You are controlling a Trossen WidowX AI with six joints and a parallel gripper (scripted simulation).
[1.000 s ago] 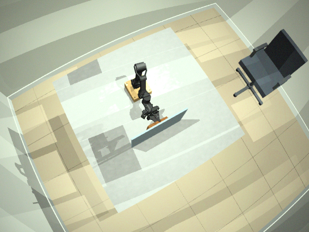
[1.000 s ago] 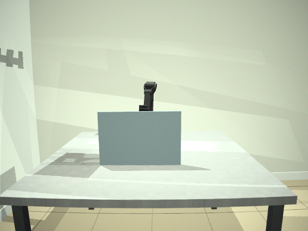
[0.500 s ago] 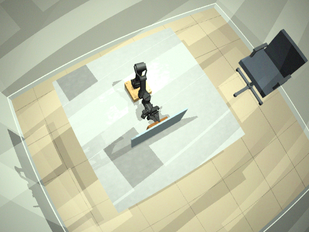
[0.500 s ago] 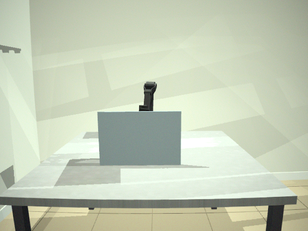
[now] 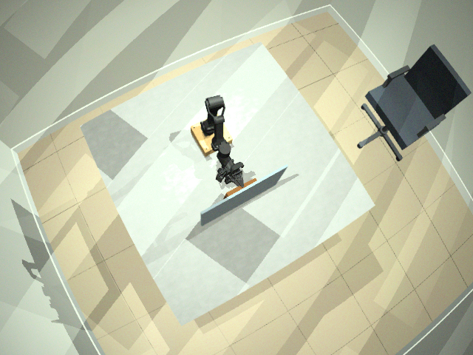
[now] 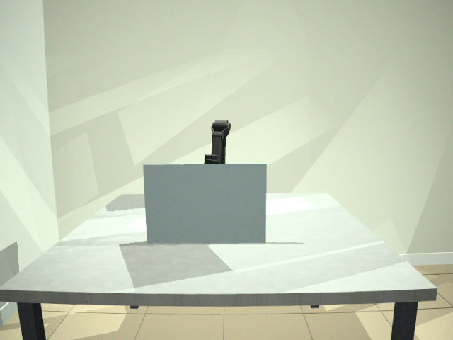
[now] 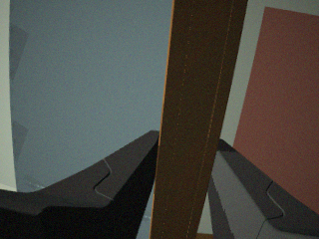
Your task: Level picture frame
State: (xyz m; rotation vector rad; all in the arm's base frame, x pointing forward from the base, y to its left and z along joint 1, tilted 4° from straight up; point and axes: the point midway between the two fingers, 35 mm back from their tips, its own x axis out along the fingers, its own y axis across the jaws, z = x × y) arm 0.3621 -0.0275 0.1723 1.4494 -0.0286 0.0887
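The picture frame lies 10 mm ahead of my gripper tip, 10 mm to the right of it and 50 mm below it. The rest, counted from my gripper tip: wall panel: 20 mm ahead, 10 mm to the right, 60 mm below.
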